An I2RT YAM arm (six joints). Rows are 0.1 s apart.
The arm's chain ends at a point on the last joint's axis. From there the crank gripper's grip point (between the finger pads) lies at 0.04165 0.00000 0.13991 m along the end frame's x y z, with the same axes.
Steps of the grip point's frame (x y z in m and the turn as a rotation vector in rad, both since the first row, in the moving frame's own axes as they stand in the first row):
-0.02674 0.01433 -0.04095 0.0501 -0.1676 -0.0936
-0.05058 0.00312 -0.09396 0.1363 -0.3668 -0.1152
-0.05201 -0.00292 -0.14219 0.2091 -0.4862 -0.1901
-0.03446 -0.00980 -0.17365 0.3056 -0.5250 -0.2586
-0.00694 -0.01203 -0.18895 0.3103 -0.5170 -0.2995
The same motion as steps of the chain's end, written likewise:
-0.00235 0.02425 -0.04565 0.0501 -0.1676 -0.0936
0.00345 0.02444 -0.09793 0.1363 -0.3668 -0.1152
0.02072 0.02809 -0.14150 0.2091 -0.4862 -0.1901
0.04598 0.03399 -0.16748 0.3056 -0.5250 -0.2586
0.07347 0.03252 -0.18254 0.3103 -0.5170 -0.2995

